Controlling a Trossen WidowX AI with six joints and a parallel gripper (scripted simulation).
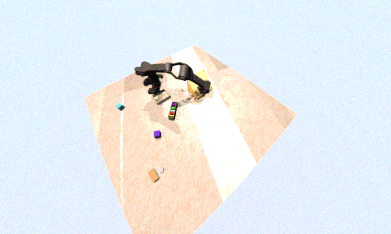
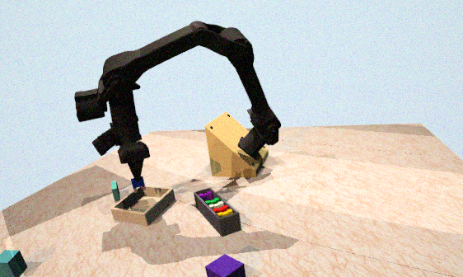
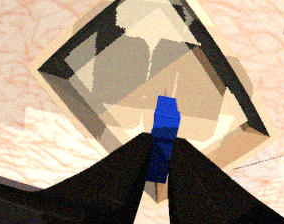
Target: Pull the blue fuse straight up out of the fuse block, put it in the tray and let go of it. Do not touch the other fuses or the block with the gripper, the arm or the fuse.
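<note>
Right now the blue fuse is 10 mm below my gripper tip. Round my gripper tip: teal cube: 300 mm ahead, 160 mm to the right, 60 mm below; then purple cube: 250 mm to the left, 220 mm ahead, 60 mm below; then tan tray: 70 mm below.
</note>
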